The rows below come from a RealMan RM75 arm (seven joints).
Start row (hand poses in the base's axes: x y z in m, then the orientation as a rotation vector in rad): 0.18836 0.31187 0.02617 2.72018 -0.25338 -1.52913
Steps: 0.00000 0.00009 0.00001 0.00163 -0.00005 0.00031; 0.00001 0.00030 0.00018 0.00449 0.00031 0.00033; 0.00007 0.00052 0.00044 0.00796 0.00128 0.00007; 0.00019 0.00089 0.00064 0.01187 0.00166 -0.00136; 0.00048 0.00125 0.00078 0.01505 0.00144 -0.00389; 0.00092 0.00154 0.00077 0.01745 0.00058 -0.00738; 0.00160 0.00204 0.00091 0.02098 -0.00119 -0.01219; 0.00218 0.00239 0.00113 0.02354 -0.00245 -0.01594; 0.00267 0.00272 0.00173 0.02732 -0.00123 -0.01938; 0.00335 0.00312 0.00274 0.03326 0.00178 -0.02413; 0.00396 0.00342 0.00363 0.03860 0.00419 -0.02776; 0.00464 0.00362 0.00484 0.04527 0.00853 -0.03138; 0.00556 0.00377 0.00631 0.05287 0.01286 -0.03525; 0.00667 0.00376 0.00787 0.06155 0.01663 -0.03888; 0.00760 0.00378 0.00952 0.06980 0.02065 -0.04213; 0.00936 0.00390 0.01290 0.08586 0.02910 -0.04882; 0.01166 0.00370 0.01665 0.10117 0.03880 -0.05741; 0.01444 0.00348 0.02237 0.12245 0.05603 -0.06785; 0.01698 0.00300 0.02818 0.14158 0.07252 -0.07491; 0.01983 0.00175 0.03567 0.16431 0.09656 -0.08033; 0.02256 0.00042 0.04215 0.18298 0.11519 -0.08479; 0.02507 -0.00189 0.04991 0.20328 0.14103 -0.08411
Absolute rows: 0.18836 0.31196 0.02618 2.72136 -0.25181 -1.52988; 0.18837 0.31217 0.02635 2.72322 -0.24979 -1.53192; 0.18843 0.31239 0.02661 2.72511 -0.24772 -1.53516; 0.18855 0.31276 0.02681 -2.72810 0.24698 1.53813; 0.18884 0.31312 0.02695 -2.72446 0.24767 1.53627; 0.18928 0.31341 0.02694 -2.72132 0.25029 1.53353; 0.18996 0.31391 0.02708 -2.71723 0.25370 1.52887; 0.19054 0.31426 0.02730 -2.71409 0.25650 1.52546; 0.19103 0.31459 0.02790 -2.70850 0.25787 1.52523; 0.19171 0.31499 0.02891 -2.69931 0.25915 1.52651; 0.19232 0.31529 0.02980 -2.69162 0.25945 1.52738; 0.19300 0.31549 0.03101 -2.68160 0.25863 1.53049; 0.19392 0.31564 0.03248 -2.67075 0.25737 1.53321; 0.19503 0.31563 0.03404 -2.65963 0.25490 1.53483; 0.19596 0.31565 0.03569 -2.64886 0.25231 1.53698; 0.19772 0.31577 0.03907 -2.62727 0.24774 1.54180; 0.20002 0.31557 0.04282 -2.60433 0.24625 1.54791; 0.20280 0.31535 0.04854 -2.57063 0.24223 1.56143; 0.20534 0.31487 0.05435 -2.54083 0.23568 1.57507; 0.20819 0.31362 0.06184 -2.50372 0.22417 1.59730; 0.21092 0.31229 0.06832 -2.47391 0.21481 1.61361; 0.21343 0.30998 0.07608 -2.44009 0.19774 1.63938
